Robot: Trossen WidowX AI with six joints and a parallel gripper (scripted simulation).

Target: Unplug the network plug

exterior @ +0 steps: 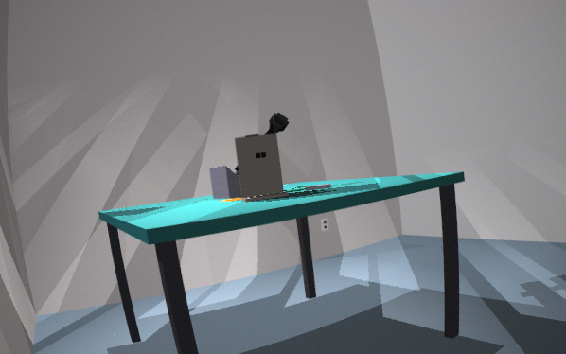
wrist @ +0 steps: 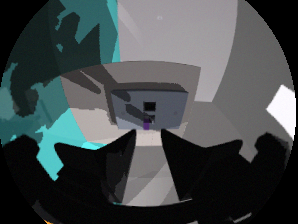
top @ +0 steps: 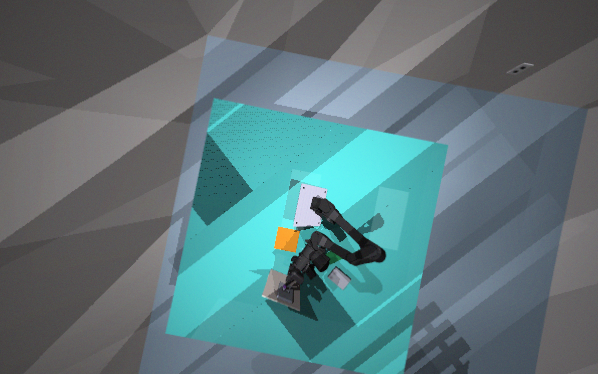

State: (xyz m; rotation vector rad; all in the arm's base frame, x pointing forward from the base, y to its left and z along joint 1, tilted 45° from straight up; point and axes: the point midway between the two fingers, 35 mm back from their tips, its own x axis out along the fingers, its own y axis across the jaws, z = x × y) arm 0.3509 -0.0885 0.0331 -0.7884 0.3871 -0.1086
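My gripper tip is now 30 mm short of the network plug. Round my gripper tip: green patch: 230 mm to the left, 160 mm below, 120 mm behind; then grey upright panel: 60 mm below, 50 mm ahead; then orange marked square: 160 mm below, 150 mm behind, 40 mm to the right.
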